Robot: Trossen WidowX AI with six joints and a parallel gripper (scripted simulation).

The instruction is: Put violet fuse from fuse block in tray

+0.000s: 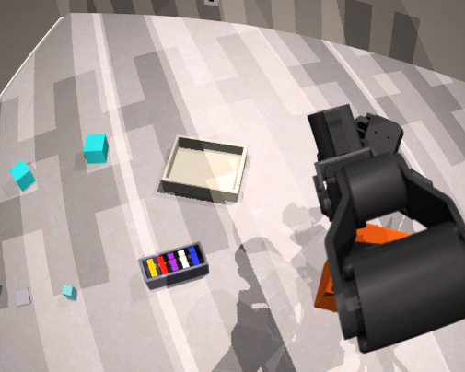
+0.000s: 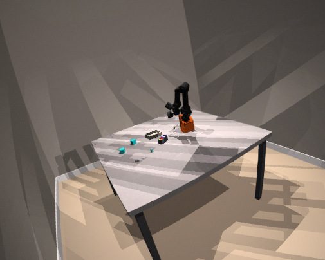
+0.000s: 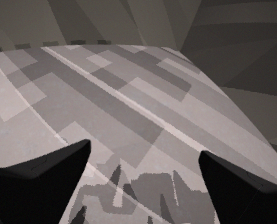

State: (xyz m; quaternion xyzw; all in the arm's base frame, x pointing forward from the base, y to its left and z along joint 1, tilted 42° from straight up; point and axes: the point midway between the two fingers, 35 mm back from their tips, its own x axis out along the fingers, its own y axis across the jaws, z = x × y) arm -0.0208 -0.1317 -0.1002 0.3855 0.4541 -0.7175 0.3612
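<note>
The violet fuse lies 310 mm ahead of my gripper tip, 200 mm to the left of it and 100 mm below it. From my gripper tip the other things lie so: cream tray 310 mm ahead, 120 mm below; blue fuse 290 mm ahead, 180 mm to the left, 100 mm below.
</note>
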